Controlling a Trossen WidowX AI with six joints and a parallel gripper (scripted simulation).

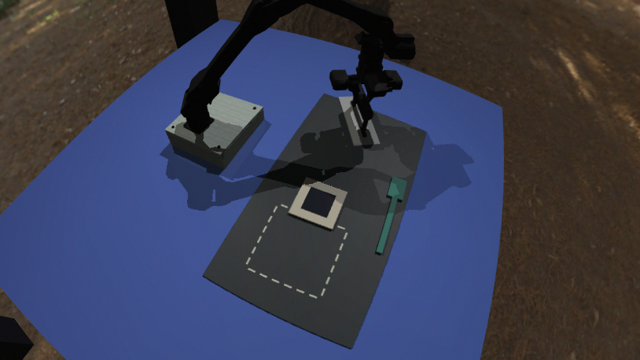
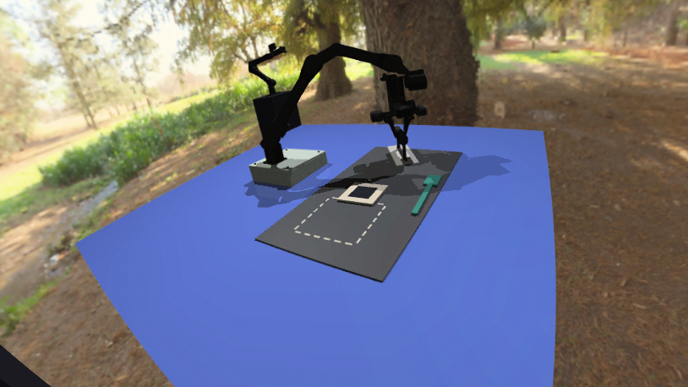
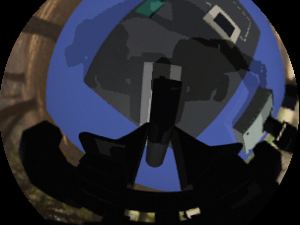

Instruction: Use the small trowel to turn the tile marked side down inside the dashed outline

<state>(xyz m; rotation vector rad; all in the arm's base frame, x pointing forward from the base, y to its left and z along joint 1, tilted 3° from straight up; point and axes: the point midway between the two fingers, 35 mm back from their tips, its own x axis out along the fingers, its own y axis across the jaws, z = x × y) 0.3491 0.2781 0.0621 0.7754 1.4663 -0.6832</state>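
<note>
My gripper tip is now 50 mm short of the dark mat, 260 mm to the left of it and 80 mm above it. From my gripper tip the other things lie so: green trowel: 190 mm ahead, 230 mm to the right, 60 mm below; then tile: 30 mm ahead, 310 mm to the right, 60 mm below.
</note>
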